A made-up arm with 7 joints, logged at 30 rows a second.
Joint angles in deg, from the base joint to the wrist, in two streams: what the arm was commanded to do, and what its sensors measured. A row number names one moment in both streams.
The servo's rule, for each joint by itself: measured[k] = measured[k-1] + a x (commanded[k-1-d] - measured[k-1]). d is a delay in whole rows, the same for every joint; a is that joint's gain. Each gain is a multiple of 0.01, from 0.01 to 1. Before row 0 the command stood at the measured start. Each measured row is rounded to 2 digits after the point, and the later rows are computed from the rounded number. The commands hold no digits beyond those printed.
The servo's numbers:
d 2
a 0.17 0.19 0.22 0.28 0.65 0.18 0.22
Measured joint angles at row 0: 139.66 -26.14 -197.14 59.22 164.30 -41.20 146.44
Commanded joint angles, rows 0 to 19: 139.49 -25.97 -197.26 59.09 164.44 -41.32 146.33; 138.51 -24.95 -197.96 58.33 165.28 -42.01 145.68; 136.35 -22.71 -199.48 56.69 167.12 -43.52 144.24; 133.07 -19.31 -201.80 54.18 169.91 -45.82 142.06; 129.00 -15.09 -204.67 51.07 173.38 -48.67 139.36; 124.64 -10.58 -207.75 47.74 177.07 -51.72 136.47; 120.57 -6.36 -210.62 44.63 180.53 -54.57 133.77; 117.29 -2.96 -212.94 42.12 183.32 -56.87 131.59; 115.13 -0.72 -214.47 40.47 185.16 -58.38 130.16; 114.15 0.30 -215.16 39.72 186.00 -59.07 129.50; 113.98 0.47 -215.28 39.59 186.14 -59.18 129.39; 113.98 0.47 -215.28 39.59 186.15 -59.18 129.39; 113.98 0.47 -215.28 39.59 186.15 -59.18 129.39; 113.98 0.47 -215.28 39.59 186.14 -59.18 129.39; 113.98 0.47 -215.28 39.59 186.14 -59.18 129.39; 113.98 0.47 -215.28 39.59 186.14 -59.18 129.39; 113.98 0.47 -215.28 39.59 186.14 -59.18 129.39; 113.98 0.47 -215.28 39.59 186.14 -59.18 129.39; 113.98 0.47 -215.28 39.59 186.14 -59.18 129.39; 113.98 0.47 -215.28 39.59 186.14 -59.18 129.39
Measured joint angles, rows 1 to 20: 139.66 -26.14 -197.14 59.22 164.30 -41.20 146.44; 139.66 -26.14 -197.14 59.22 164.30 -41.20 146.44; 139.63 -26.11 -197.17 59.18 164.39 -41.22 146.42; 139.44 -25.89 -197.34 58.94 164.97 -41.36 146.26; 138.91 -25.29 -197.81 58.31 166.37 -41.75 145.82; 137.92 -24.15 -198.69 57.15 168.67 -42.48 144.99; 136.40 -22.43 -200.01 55.45 171.73 -43.59 143.75; 134.40 -20.18 -201.71 53.29 175.20 -45.05 142.15; 132.05 -17.55 -203.67 50.87 178.66 -46.76 140.31; 129.54 -14.78 -205.71 48.42 181.69 -48.58 138.39; 127.09 -12.11 -207.64 46.19 183.95 -50.34 136.58; 124.89 -9.75 -209.29 44.38 185.28 -51.91 135.02; 123.04 -7.81 -210.61 43.04 185.84 -53.22 133.78; 121.50 -6.24 -211.64 42.07 186.04 -54.29 132.81; 120.22 -4.97 -212.44 41.38 186.11 -55.17 132.06; 119.16 -3.94 -213.06 40.88 186.13 -55.89 131.47; 118.28 -3.10 -213.55 40.52 186.14 -56.48 131.01; 117.55 -2.42 -213.93 40.26 186.14 -56.97 130.65; 116.94 -1.87 -214.23 40.07 186.14 -57.37 130.37; 116.44 -1.43 -214.46 39.94 186.14 -57.70 130.15
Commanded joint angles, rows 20 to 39: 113.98 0.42 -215.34 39.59 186.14 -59.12 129.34; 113.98 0.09 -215.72 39.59 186.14 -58.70 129.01; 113.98 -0.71 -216.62 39.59 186.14 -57.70 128.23; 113.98 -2.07 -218.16 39.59 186.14 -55.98 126.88; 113.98 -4.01 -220.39 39.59 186.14 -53.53 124.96; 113.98 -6.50 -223.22 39.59 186.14 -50.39 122.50; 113.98 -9.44 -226.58 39.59 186.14 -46.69 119.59; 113.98 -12.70 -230.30 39.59 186.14 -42.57 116.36; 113.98 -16.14 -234.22 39.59 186.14 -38.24 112.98; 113.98 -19.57 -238.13 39.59 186.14 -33.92 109.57; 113.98 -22.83 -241.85 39.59 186.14 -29.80 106.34; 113.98 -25.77 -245.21 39.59 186.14 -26.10 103.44; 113.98 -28.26 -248.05 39.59 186.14 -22.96 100.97; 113.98 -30.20 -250.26 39.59 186.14 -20.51 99.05; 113.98 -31.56 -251.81 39.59 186.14 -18.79 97.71; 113.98 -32.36 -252.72 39.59 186.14 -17.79 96.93; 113.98 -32.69 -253.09 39.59 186.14 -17.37 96.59; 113.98 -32.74 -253.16 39.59 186.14 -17.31 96.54; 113.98 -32.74 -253.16 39.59 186.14 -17.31 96.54; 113.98 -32.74 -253.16 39.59 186.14 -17.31 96.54
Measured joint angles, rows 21 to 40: 116.02 -1.07 -214.64 39.84 186.14 -57.97 129.98; 115.67 -0.78 -214.78 39.77 186.14 -58.19 129.85; 115.38 -0.55 -214.90 39.72 186.14 -58.36 129.74; 115.14 -0.43 -215.08 39.68 186.14 -58.42 129.58; 114.94 -0.48 -215.42 39.65 186.14 -58.29 129.28; 114.78 -0.78 -216.02 39.63 186.14 -57.87 128.75; 114.64 -1.39 -216.98 39.62 186.14 -57.09 127.92; 114.53 -2.36 -218.35 39.61 186.14 -55.88 126.73; 114.44 -3.71 -220.16 39.60 186.14 -54.23 125.16; 114.36 -5.42 -222.39 39.60 186.14 -52.13 123.22; 114.30 -7.46 -224.99 39.60 186.14 -49.63 120.97; 114.25 -9.76 -227.88 39.60 186.14 -46.80 118.46; 114.20 -12.24 -230.95 39.60 186.14 -43.74 115.79; 114.16 -14.81 -234.09 39.60 186.14 -40.56 113.07; 114.13 -17.37 -237.16 39.60 186.14 -37.39 110.41; 114.10 -19.81 -240.04 39.60 186.14 -34.35 107.91; 114.08 -22.04 -242.63 39.60 186.14 -31.55 105.67; 114.06 -24.00 -244.85 39.60 186.14 -29.07 103.75; 114.05 -25.65 -246.66 39.60 186.14 -26.96 102.17; 114.04 -27.00 -248.09 39.60 186.14 -25.22 100.93
